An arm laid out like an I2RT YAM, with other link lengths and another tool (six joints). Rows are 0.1 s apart.
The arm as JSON. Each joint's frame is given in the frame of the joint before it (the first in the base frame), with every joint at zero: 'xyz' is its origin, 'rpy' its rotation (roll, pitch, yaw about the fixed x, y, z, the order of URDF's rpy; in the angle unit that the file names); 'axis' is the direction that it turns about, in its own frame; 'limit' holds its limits. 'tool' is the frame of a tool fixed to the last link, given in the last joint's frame.
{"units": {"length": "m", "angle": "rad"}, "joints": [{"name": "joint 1", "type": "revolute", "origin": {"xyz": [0.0, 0.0, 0.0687], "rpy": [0.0, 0.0, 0.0]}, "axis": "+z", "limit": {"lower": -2.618, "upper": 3.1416}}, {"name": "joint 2", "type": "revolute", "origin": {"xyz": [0.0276, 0.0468, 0.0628], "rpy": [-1.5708, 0.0, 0.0]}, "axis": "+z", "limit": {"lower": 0.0, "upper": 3.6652}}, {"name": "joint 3", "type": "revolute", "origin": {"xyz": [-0.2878, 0.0, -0.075], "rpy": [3.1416, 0.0, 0.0]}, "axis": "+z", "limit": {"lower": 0.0, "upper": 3.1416}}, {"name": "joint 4", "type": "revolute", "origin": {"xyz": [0.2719, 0.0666, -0.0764], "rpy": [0.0, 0.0, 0.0]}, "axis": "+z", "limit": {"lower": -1.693, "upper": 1.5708}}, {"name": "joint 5", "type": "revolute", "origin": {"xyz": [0.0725, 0.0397, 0.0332], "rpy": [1.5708, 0.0, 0.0]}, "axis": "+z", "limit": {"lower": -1.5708, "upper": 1.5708}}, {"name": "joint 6", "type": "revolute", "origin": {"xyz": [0.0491, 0.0, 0.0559], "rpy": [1.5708, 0.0, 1.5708]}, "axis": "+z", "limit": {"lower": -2.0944, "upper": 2.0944}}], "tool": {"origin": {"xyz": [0.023, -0.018, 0.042], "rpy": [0.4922, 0.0, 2.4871]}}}
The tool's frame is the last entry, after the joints.
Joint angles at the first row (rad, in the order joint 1, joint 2, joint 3, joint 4, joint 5, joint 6):
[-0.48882, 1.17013, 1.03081, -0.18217, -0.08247, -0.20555]
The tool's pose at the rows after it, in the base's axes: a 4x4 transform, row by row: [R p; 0 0 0 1], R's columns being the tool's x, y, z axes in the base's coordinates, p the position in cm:
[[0.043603 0.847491 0.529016 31.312], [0.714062 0.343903 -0.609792 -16.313], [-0.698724 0.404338 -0.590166 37.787], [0 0 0 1]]
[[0.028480 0.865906 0.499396 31.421], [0.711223 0.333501 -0.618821 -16.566], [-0.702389 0.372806 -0.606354 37.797], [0 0 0 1]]
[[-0.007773 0.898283 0.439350 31.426], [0.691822 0.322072 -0.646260 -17.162], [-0.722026 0.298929 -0.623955 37.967], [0 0 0 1]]
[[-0.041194 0.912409 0.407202 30.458], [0.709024 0.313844 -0.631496 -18.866], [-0.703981 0.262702 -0.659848 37.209], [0 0 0 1]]
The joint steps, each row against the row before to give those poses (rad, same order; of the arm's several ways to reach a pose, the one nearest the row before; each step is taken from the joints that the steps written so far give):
[-0.00044, 0.00655, 0.01031, -0.01858, 0.00596, 0.00037]
[-0.00086, 0.01566, 0.02599, -0.04100, 0.01878, -0.01406]
[-0.00849, 0.02578, 0.04871, -0.07700, 0.03610, -0.04854]
[-0.07306, 0.01037, 0.00903, -0.05449, -0.06261, -0.03465]

